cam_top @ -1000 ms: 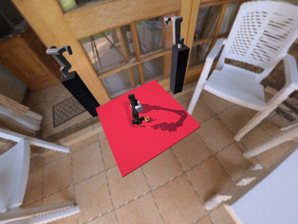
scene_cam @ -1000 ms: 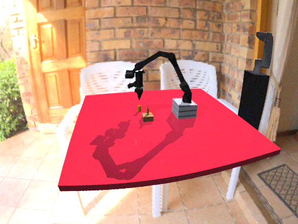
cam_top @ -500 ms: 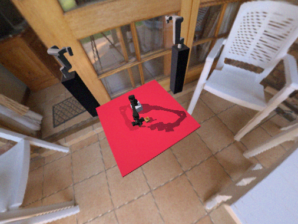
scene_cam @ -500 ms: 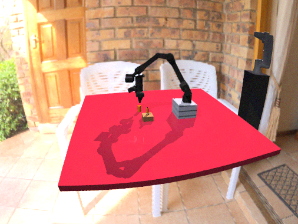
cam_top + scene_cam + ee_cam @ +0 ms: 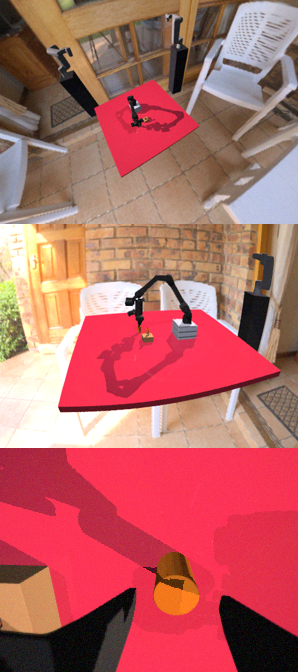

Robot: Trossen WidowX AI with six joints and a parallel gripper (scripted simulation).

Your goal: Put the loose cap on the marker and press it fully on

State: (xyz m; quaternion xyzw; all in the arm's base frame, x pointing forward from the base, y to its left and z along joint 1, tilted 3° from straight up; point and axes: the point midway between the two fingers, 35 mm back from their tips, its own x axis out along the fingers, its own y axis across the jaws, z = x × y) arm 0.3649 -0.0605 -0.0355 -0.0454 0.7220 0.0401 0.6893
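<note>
My gripper tip is now 30 mm above the orange cap.
</note>
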